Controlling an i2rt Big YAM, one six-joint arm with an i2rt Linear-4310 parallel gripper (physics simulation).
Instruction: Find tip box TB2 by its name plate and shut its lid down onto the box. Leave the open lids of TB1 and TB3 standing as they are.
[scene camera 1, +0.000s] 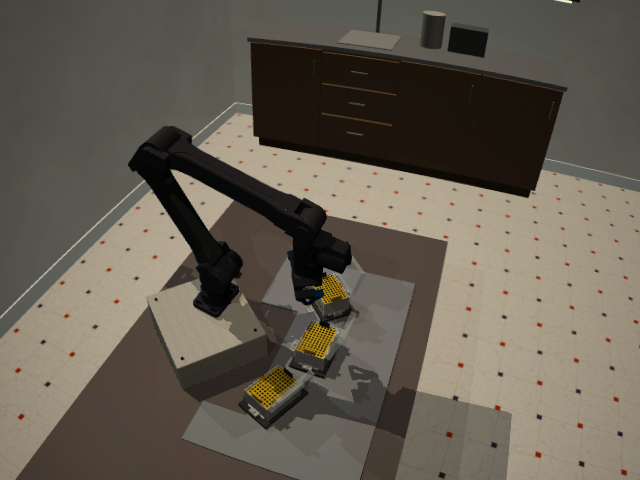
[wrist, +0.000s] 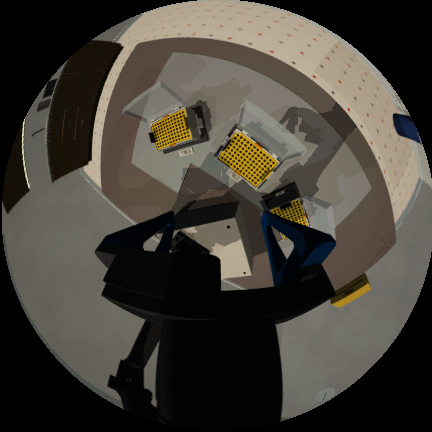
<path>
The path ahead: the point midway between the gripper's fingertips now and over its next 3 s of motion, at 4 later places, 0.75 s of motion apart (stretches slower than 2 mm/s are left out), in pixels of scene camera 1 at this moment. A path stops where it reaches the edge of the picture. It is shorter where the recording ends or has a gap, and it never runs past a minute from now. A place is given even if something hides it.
My gripper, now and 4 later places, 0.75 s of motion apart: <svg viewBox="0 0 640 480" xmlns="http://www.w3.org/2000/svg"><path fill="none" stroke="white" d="M304 288L358 311L357 312L360 324L335 325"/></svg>
</path>
